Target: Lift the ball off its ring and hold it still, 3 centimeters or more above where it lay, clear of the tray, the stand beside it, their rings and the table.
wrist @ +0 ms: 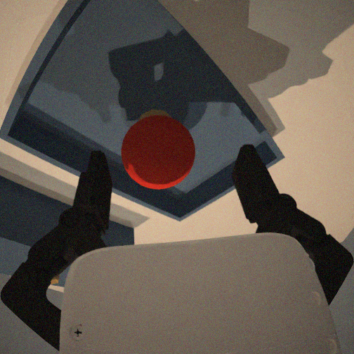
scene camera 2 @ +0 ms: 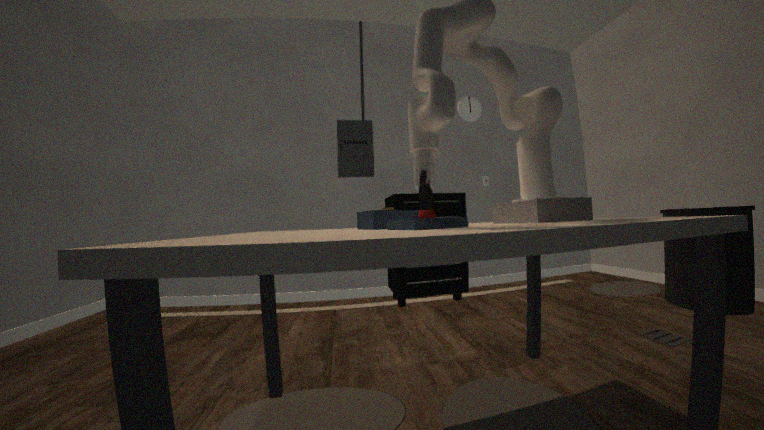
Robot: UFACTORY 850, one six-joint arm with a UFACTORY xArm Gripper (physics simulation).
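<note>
The red ball (scene camera 2: 427, 214) (wrist: 158, 152) rests in the blue tray (scene camera 2: 402, 221) (wrist: 210, 191). A sliver of its tan ring (wrist: 155, 113) shows past the ball's edge in the wrist view; the rest is hidden. My gripper (scene camera 2: 426, 204) (wrist: 173, 162) is open and empty, pointing down low over the tray. In the wrist view the ball appears between the spread fingertips, closer to the left one, with a gap on each side. In the scene view the dark fingers overlap the ball's top; whether they touch it cannot be told.
The blue stand (scene camera 2: 371, 219) (wrist: 25, 212) is beside the tray, left of it in the scene view. Part of its yellowish ring (wrist: 54, 281) shows behind the left finger. Both stand on the pale table (scene camera 2: 299, 235) (wrist: 310, 120). The arm's base block (scene camera 2: 564, 209) is at the right.
</note>
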